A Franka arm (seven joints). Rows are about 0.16 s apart.
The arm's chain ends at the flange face. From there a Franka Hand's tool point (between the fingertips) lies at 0.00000 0.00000 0.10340 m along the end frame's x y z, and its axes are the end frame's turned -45 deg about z.
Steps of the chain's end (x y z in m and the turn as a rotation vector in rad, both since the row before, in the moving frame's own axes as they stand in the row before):
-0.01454, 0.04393, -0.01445, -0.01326, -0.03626, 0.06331
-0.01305, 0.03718, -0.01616, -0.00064, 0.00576, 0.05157
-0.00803, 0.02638, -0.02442, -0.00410, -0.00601, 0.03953
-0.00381, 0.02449, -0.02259, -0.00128, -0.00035, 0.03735
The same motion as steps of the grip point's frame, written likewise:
-0.04491, 0.01899, -0.01453, 0.01626, -0.03502, 0.06331
-0.03516, 0.01754, -0.01616, -0.00453, 0.00362, 0.05157
-0.02507, 0.01282, -0.02442, 0.00135, -0.00715, 0.03953
-0.02013, 0.01469, -0.02259, -0.00066, -0.00115, 0.03735

